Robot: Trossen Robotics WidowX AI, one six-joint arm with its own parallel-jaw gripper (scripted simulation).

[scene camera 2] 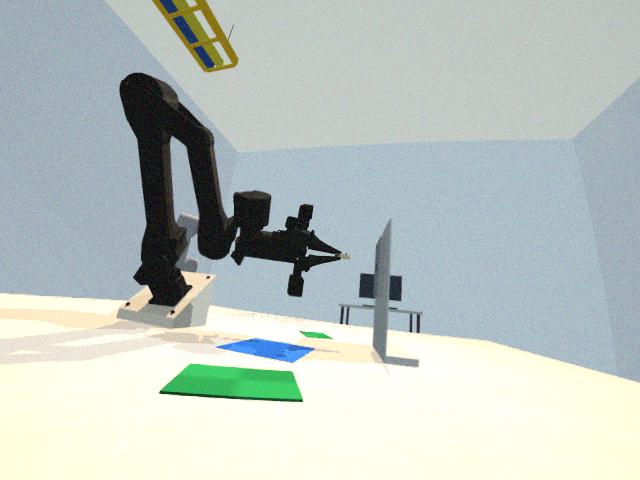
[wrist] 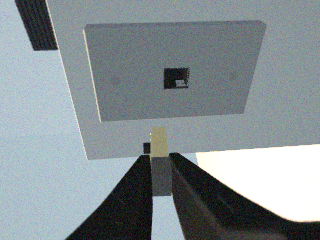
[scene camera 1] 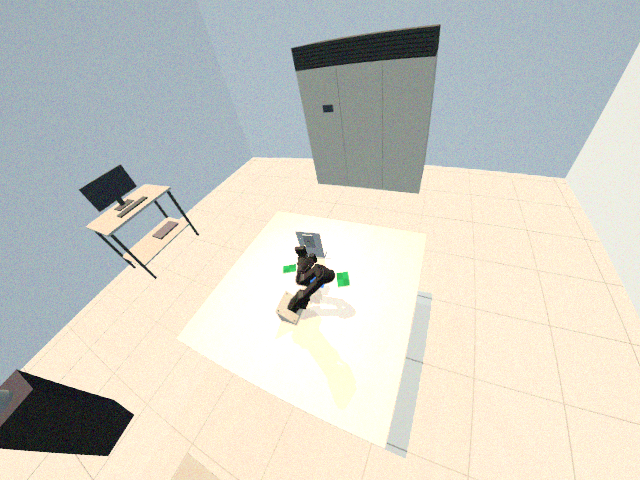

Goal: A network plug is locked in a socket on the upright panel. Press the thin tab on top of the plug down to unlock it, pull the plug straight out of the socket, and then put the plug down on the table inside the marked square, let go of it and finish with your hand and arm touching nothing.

Note:
I see my gripper [scene camera 2: 340, 256], a network plug [wrist: 161, 171], an upright grey panel [scene camera 2: 391, 353] and a blue square [scene camera 2: 277, 350].
My gripper is seen too in the wrist view [wrist: 159, 162]. The upright grey panel shows as well in the wrist view [wrist: 216, 82].

